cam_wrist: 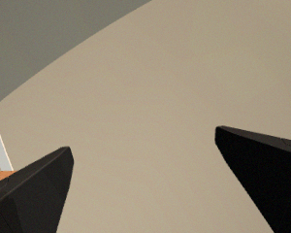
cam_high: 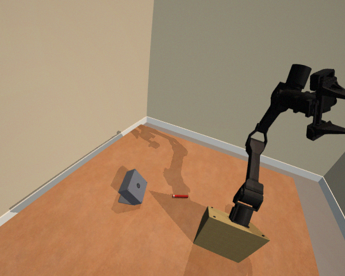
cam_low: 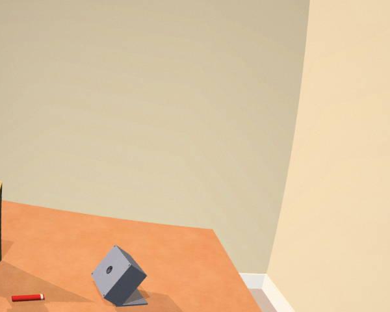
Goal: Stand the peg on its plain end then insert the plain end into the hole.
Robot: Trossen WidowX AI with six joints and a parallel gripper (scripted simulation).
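Right now the red peg is 60 cm below my gripper tip, 38 cm ahead of it and 8 cm to the right of it. From my gripper tip the other things lie so: grey sloped panel 57 cm ahead, 55 cm below, 1 cm to the left.
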